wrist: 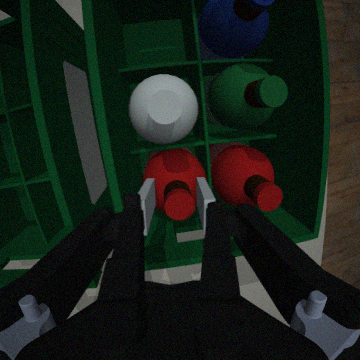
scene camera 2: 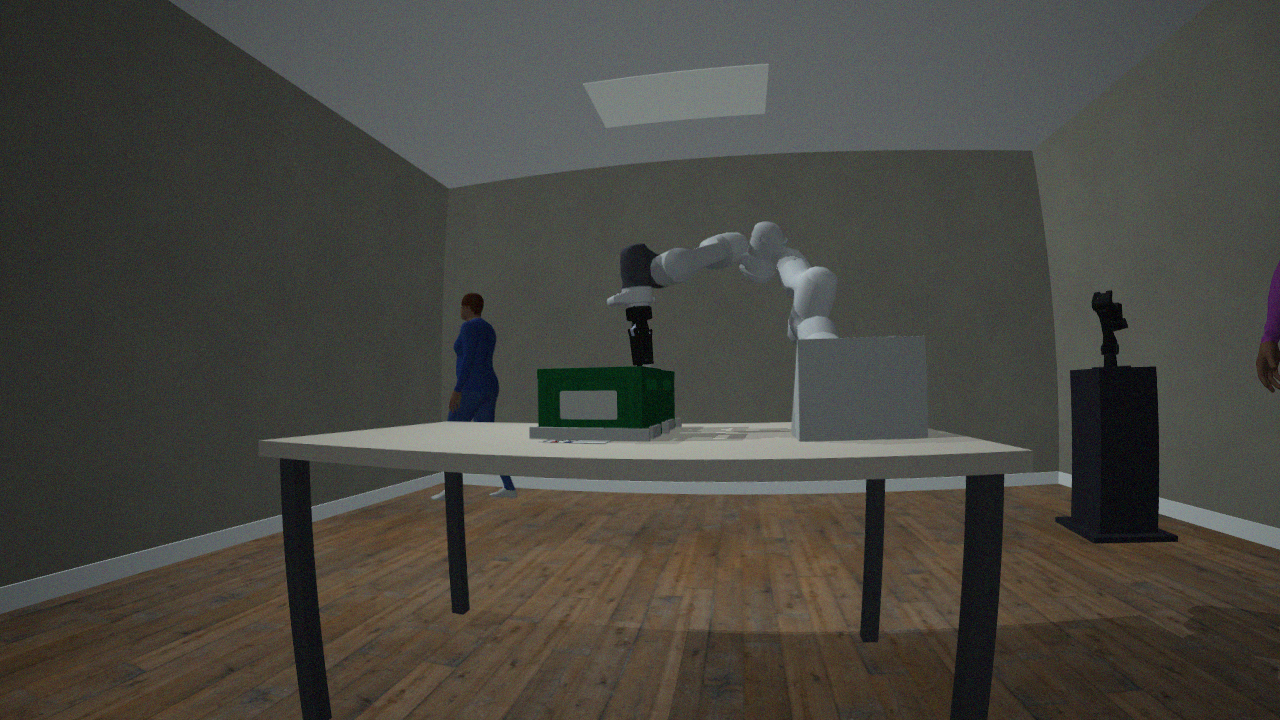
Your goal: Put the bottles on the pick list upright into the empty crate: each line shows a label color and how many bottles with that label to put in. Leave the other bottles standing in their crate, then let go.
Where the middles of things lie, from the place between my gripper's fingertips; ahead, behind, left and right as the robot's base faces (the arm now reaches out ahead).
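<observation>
Counted from my hand: white bottle (wrist: pixel 162 108), 40 mm below and 80 mm ahead; green bottle (wrist: pixel 242 96), 40 mm below, 90 mm ahead and 80 mm to the right.
</observation>
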